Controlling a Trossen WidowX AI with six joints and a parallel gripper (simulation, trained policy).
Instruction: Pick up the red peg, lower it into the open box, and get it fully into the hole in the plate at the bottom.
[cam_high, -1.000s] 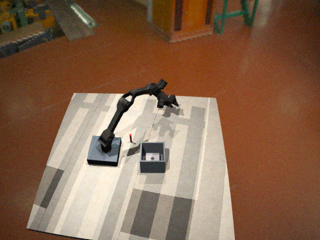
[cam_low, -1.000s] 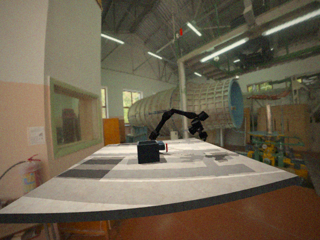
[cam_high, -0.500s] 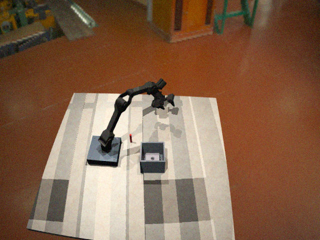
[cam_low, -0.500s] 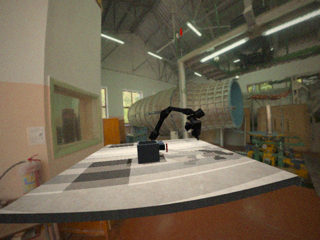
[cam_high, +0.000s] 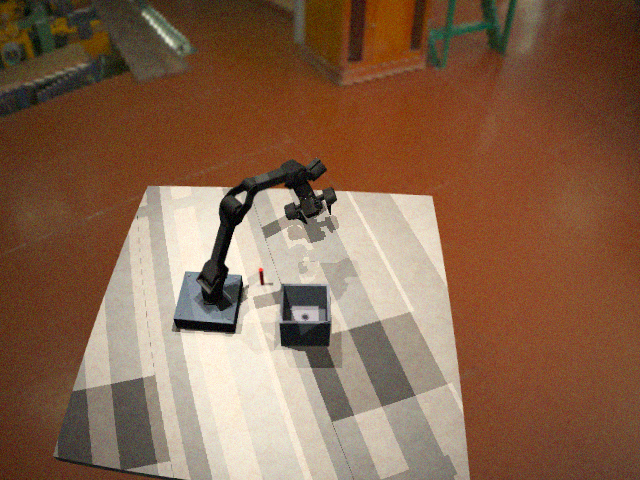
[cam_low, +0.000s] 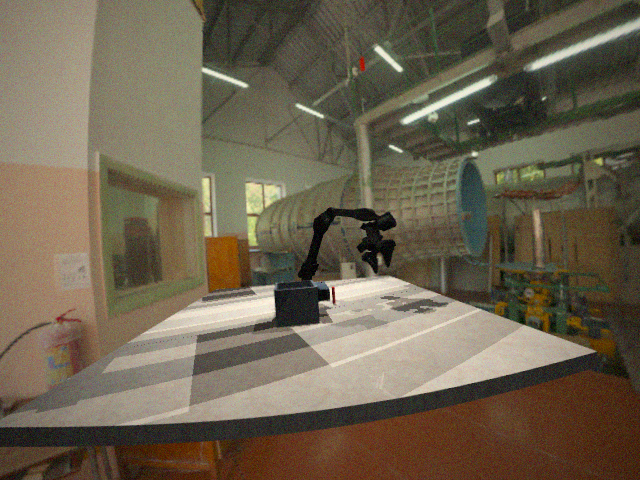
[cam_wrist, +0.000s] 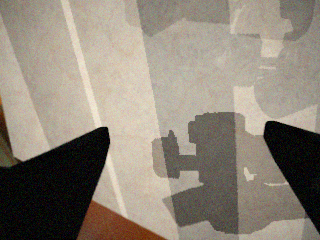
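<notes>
Right now my gripper tip is 22 cm past the red peg, 14 cm to the left of it and 13 cm above it. From my gripper tip the other things lie so: light plate 35 cm to the right, 12 cm below, 8 cm behind.
</notes>
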